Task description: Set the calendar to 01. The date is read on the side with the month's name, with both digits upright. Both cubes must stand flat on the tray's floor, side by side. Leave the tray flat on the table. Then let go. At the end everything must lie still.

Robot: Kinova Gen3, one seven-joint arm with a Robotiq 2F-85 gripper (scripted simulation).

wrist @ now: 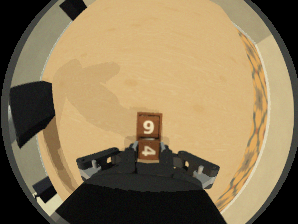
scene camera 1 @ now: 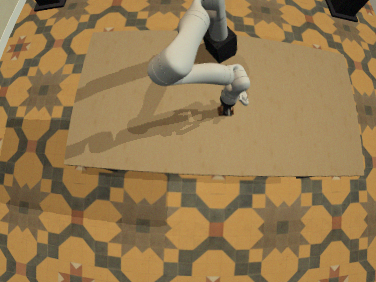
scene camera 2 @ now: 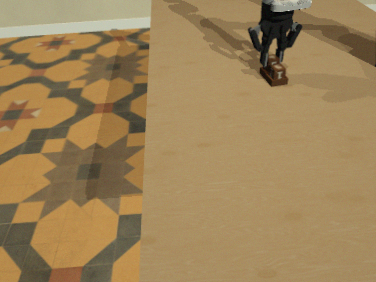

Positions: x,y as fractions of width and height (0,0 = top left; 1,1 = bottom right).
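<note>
Visible: my gripper (scene camera 2: 0.72,0.23). Again my gripper (wrist: 0.50,0.65).
</note>
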